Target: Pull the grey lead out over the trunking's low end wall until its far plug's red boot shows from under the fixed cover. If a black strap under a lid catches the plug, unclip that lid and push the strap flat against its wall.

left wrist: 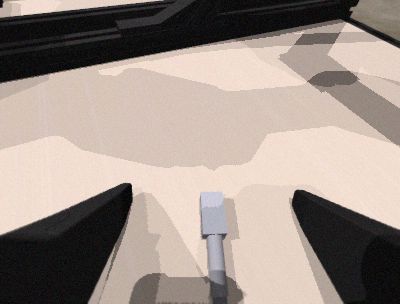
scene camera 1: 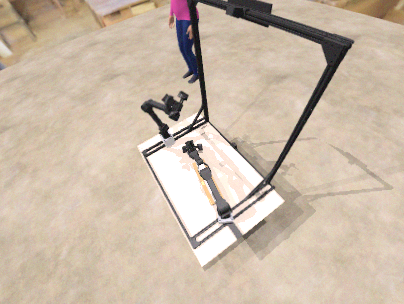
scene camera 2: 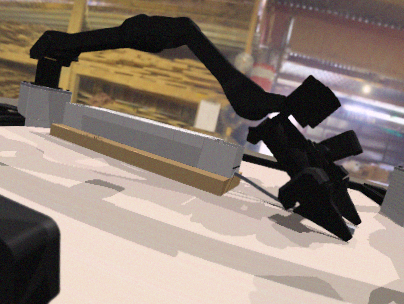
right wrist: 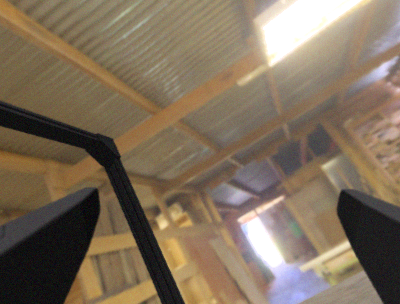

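Seen in the pictures: left gripper, fingertip midpoint: [left wrist: 213, 194] [scene camera 2: 354, 231]; right gripper, fingertip midpoint: [scene camera 1: 181, 105] [right wrist: 219, 199]; left arm's base, link origin: [scene camera 1: 224, 213] [scene camera 2: 46, 86]; right arm's base, link origin: [scene camera 1: 166, 135].
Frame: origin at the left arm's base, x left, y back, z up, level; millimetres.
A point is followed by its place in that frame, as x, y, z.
Note:
The grey trunking [scene camera 2: 150, 135] @[86, -348, -38] lies on a wooden base [scene camera 2: 140, 159] @[63, -364, -82] [scene camera 1: 205, 189] @[121, -219, -73]. The grey lead [scene camera 2: 261, 187] @[178, -537, -77] [left wrist: 216, 254] @[202, -655, -89] comes out at its right-hand end in scene camera 2 and runs down behind the left gripper. The lead's pale grey near plug [left wrist: 213, 215] @[204, -672, -89] shows between the left fingers, with a gap on each side. My left gripper [scene camera 1: 192, 147] @[203, -685, -93] [scene camera 2: 353, 231] @[203, -685, -93] [left wrist: 213, 194] @[203, -685, -93] is open, low over the table beyond that end. My right gripper [scene camera 1: 176, 104] @[172, -521, 544] [right wrist: 219, 199] @[172, -521, 544] is open and raised, away from the trunking. No red boot or black strap shows; the trunking's inside is hidden.
A black frame [scene camera 1: 200, 65] @[27, -965, 522] [right wrist: 135, 215] @[-368, -219, 722] stands over the white table [scene camera 1: 172, 185] @[398, -298, -97]. Its lower rail [left wrist: 65, 55] @[333, -804, -87] crosses the far side in the left wrist view. The left arm [scene camera 1: 211, 185] @[65, -160, 147] reaches over the trunking. A person [scene camera 1: 185, 35] stands behind the table.

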